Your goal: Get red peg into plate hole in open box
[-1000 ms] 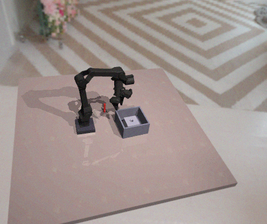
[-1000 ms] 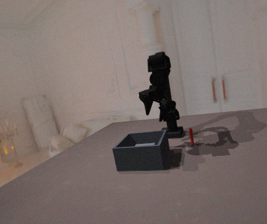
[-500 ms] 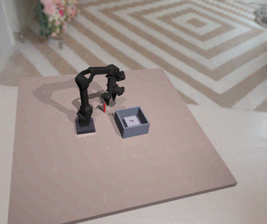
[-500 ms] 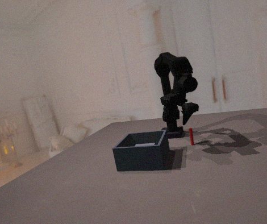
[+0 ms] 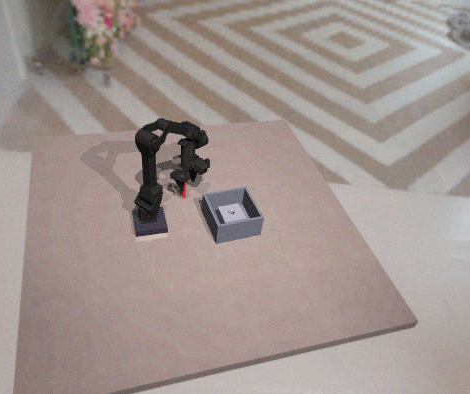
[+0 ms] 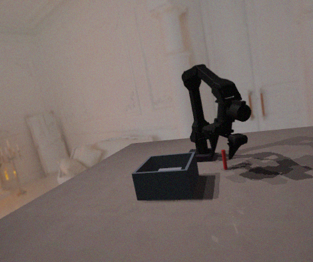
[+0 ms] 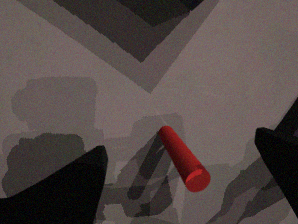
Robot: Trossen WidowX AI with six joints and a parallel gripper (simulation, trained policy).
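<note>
Now: the red peg 20 mm below my gripper tip, 10 mm to the left of it and 10 mm behind it. From my gripper tip the other things lie so: grey-blue box (190 mm to the right, 130 mm ahead, 40 mm below); then pale plate (190 mm to the right, 130 mm ahead, 20 mm below).
</note>
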